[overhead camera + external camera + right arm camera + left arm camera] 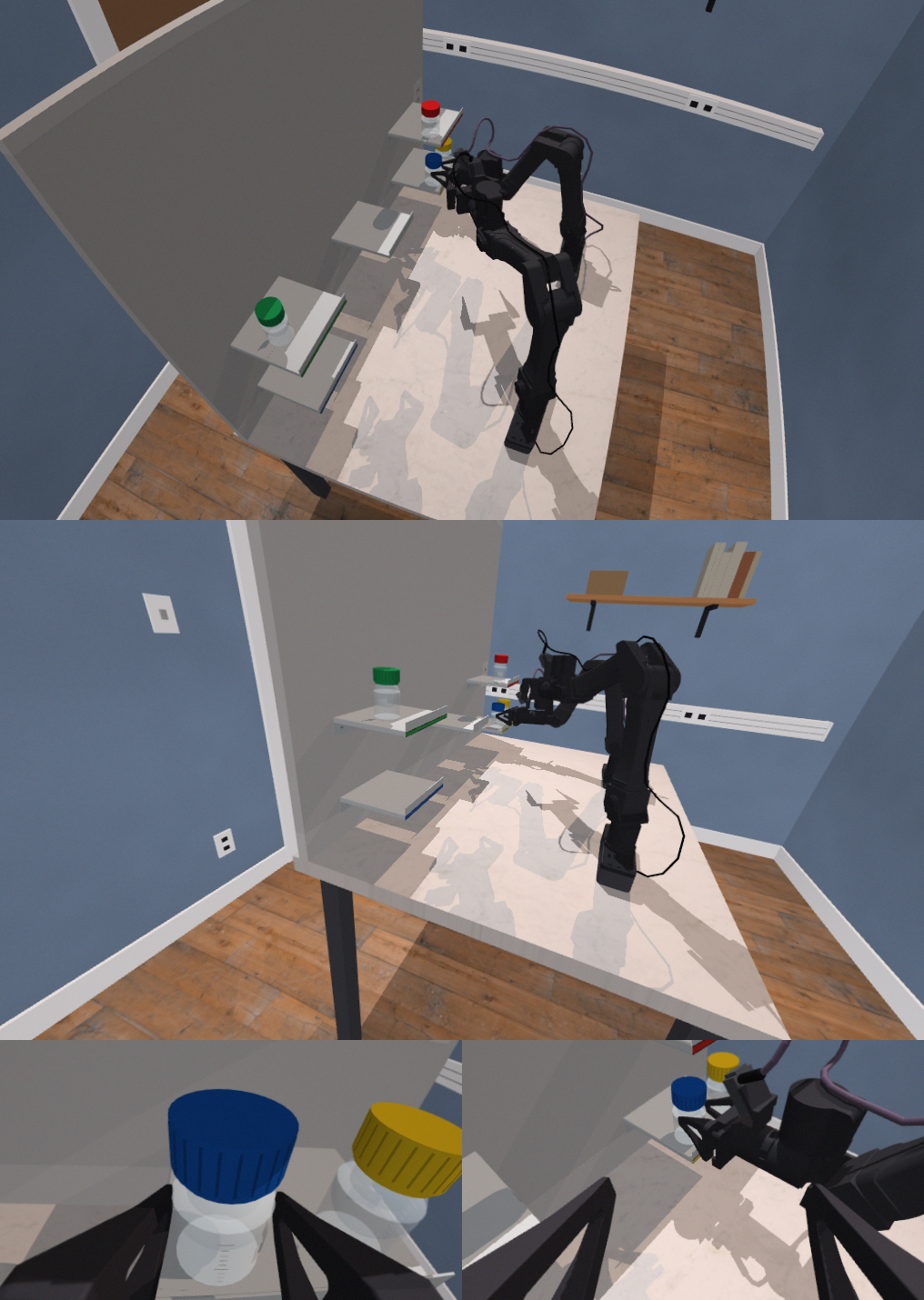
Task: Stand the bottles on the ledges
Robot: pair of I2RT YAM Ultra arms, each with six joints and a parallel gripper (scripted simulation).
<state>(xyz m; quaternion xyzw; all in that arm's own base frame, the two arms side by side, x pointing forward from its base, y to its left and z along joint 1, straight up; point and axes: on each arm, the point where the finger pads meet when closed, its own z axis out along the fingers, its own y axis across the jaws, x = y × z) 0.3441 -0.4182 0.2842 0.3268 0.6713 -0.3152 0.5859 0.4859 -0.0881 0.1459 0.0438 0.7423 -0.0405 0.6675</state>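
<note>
Right now my right hand is 1 cm short of the yellow-capped bottle, 10 cm to the left of it and 1 cm above it. Also, from my right hand: blue-capped bottle: 1 cm ahead, 1 cm below; grey wall panel: 16 cm ahead, 35 cm to the left, 28 cm above; red-capped bottle: 2 cm ahead, 18 cm above.
</note>
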